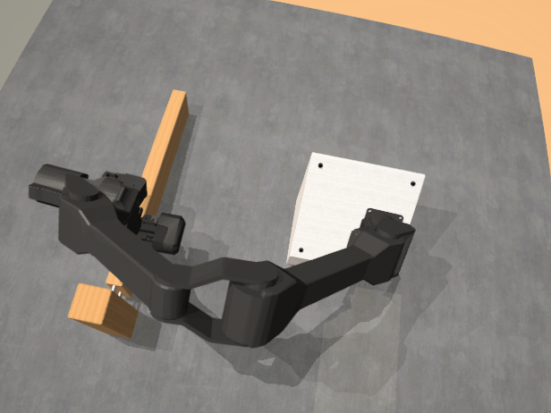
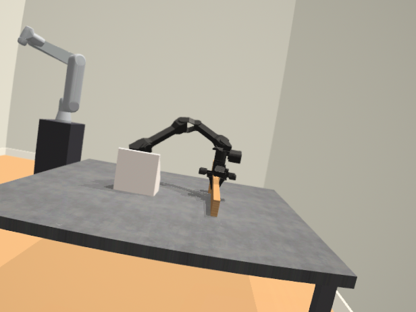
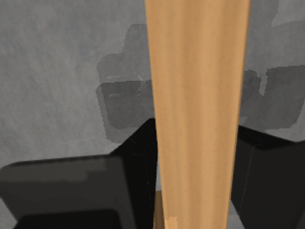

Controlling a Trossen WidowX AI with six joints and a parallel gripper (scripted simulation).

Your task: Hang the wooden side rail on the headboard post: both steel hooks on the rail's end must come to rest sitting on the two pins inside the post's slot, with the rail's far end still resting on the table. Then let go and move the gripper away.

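Right now the headboard post is 14 cm to the left of my gripper tip and 4 cm above it.
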